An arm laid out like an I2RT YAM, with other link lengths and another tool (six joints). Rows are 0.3 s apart.
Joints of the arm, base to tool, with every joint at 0 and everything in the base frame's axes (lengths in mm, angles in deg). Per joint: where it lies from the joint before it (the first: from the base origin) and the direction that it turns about. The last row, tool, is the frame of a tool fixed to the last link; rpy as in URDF.
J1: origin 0 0 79.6 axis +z
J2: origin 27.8 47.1 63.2 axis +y
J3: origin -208.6 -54.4 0 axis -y
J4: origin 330.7 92.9 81 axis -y
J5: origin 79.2 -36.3 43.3 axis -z
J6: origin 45.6 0 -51.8 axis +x
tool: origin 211 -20 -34 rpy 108.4 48 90
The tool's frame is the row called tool.
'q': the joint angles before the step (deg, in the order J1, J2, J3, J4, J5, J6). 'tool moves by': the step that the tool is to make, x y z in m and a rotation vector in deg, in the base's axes. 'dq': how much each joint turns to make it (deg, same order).
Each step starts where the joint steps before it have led.
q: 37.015, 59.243, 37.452, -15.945, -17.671, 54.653
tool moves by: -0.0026, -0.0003, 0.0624, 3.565, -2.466, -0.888
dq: 0.007, -7.744, 2.184, -5.292, -0.060, 1.709
